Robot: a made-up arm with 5 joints. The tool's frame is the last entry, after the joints.
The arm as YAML. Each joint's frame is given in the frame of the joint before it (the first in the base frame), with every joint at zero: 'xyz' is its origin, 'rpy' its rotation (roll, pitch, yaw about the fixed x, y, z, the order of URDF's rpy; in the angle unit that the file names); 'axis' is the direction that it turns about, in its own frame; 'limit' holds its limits. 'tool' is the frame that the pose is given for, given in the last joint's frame.
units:
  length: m
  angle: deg
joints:
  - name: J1
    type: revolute
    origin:
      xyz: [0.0, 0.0, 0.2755]
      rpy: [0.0, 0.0, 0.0]
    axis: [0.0, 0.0, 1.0]
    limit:
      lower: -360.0
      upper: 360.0
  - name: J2
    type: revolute
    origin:
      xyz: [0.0, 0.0, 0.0]
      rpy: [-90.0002, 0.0, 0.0]
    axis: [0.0, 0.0, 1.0]
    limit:
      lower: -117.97
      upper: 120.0
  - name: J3
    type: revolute
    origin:
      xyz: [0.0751, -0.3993, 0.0]
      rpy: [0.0, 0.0, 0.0]
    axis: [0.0, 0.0, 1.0]
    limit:
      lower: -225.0
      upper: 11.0
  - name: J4
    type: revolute
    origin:
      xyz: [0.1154, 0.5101, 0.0]
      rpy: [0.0, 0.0, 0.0]
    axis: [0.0, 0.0, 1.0]
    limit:
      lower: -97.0
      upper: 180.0
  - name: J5
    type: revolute
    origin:
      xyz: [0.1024, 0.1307, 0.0]
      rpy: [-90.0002, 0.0, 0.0]
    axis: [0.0, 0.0, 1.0]
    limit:
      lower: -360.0
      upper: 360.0
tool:
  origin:
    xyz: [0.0, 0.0, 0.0]
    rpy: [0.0, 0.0, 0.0]
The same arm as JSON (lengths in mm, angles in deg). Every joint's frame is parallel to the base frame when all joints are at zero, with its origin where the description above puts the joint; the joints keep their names.
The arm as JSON. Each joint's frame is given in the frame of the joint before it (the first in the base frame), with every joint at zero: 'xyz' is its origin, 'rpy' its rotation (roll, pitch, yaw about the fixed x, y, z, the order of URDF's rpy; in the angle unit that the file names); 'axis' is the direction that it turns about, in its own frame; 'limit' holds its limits. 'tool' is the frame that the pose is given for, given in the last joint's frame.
{"units": {"length": "mm", "angle": "deg"}, "joints": [
  {"name": "J1", "type": "revolute", "origin": {"xyz": [0.0, 0.0, 275.5], "rpy": [0.0, 0.0, 0.0]}, "axis": "+z", "limit": {"lower": -360.0, "upper": 360.0}},
  {"name": "J2", "type": "revolute", "origin": {"xyz": [0.0, 0.0, 0.0], "rpy": [0.0, 0.0, 0.0]}, "axis": "+y", "limit": {"lower": -117.97, "upper": 120.0}},
  {"name": "J3", "type": "revolute", "origin": {"xyz": [75.1, 0.0, 399.3], "rpy": [0.0, 0.0, 0.0]}, "axis": "+y", "limit": {"lower": -225.0, "upper": 11.0}},
  {"name": "J4", "type": "revolute", "origin": {"xyz": [115.4, 0.0, -510.1], "rpy": [0.0, 0.0, 0.0]}, "axis": "+y", "limit": {"lower": -97.0, "upper": 180.0}},
  {"name": "J5", "type": "revolute", "origin": {"xyz": [102.4, 0.0, -130.7], "rpy": [0.0, 0.0, 0.0]}, "axis": "-z", "limit": {"lower": -360.0, "upper": 360.0}}
], "tool": {"origin": {"xyz": [0.0, 0.0, 0.0], "rpy": [180.0, 0.0, 0.0]}}}

